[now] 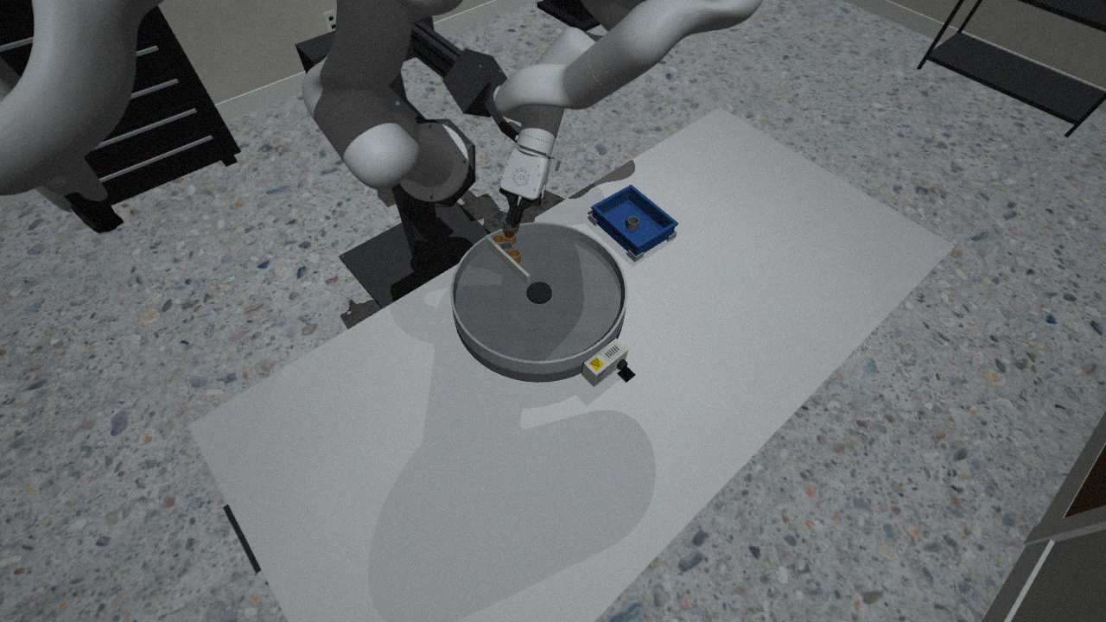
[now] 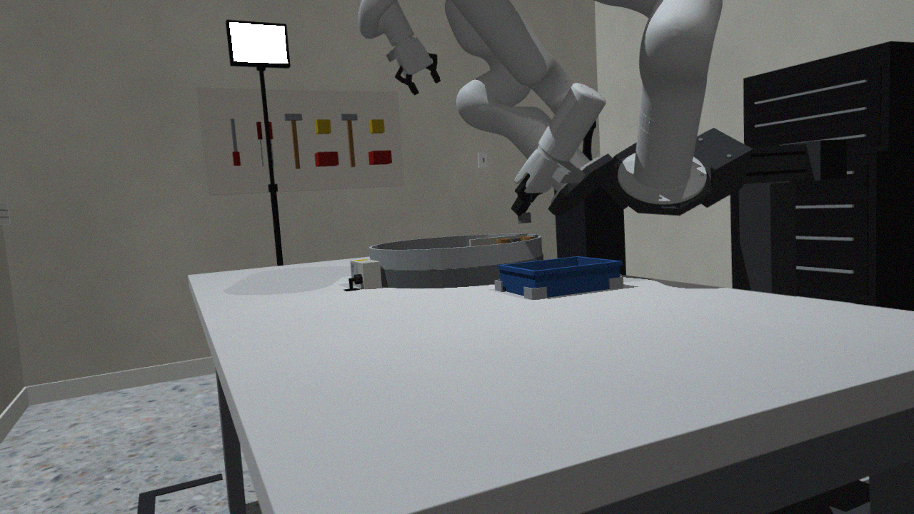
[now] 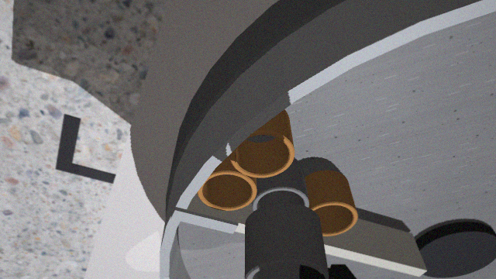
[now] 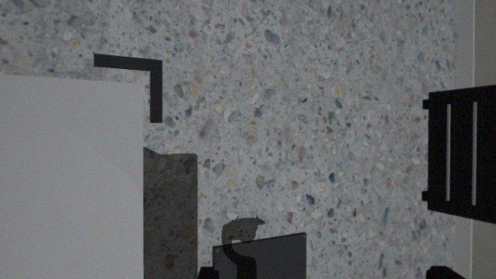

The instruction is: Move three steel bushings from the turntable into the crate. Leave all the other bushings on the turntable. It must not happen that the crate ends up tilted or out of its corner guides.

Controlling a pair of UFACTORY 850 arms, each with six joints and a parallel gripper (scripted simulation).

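Observation:
My left gripper is now 120 mm short of the blue crate, 310 mm to the right of it and 130 mm above it.

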